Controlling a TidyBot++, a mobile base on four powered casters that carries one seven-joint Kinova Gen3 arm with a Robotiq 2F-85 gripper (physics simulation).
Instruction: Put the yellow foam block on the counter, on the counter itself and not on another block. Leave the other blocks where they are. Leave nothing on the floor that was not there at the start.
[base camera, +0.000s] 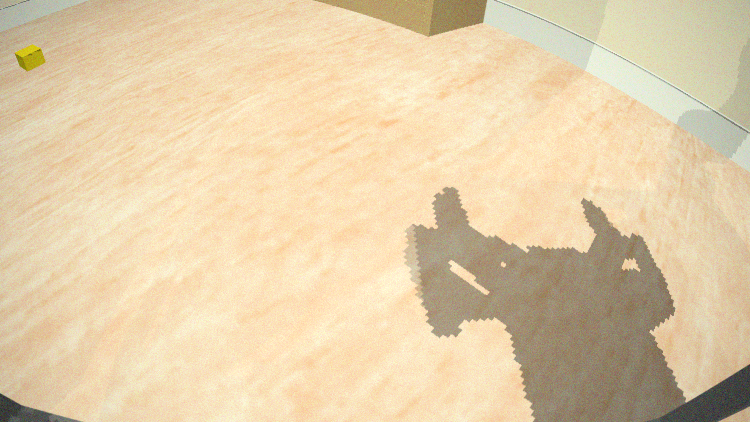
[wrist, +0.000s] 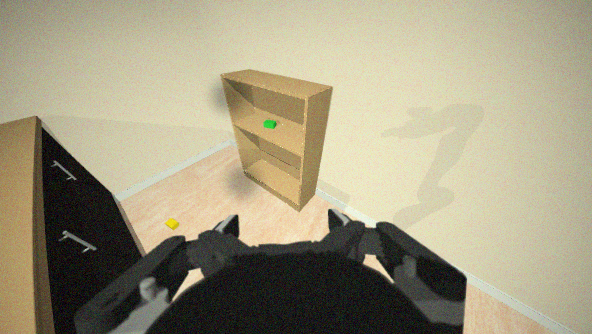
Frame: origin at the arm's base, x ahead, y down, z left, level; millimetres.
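Where they show: gripper, fingertip midpoint: (wrist: 284, 221).
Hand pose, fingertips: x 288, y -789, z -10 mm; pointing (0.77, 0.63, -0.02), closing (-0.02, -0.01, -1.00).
Observation:
After its pixels a point has its place.
The yellow foam block (base camera: 30, 58) @[x 982, y 365, z 918 mm] (wrist: 172, 223) @[x 1004, y 352, z 936 mm] lies on the floor. It is at the far upper left in the base camera view, and between the counter and the bookshelf in the wrist view. The counter (wrist: 17, 200) @[x 581, y -513, z 856 mm] stands at the left in the wrist view, with a wooden top and a black front with drawer handles. My gripper (wrist: 284, 221) @[x 288, y -789, z -10 mm] is open with nothing between its fingers, well away from the yellow block, which appears left of the fingers in the wrist view.
A wooden bookshelf (wrist: 316, 140) @[x 1164, y -327, z -280 mm] (base camera: 456, 18) @[x 1140, y 361, z -256 mm] stands by the wall, with a green block (wrist: 270, 124) @[x 1453, y -316, z 48 mm] on its middle shelf. White baseboard (base camera: 618, 73) @[x 965, y 355, z -676 mm] runs along the wall at the right. The arm's shadow falls on the floor in the base camera view.

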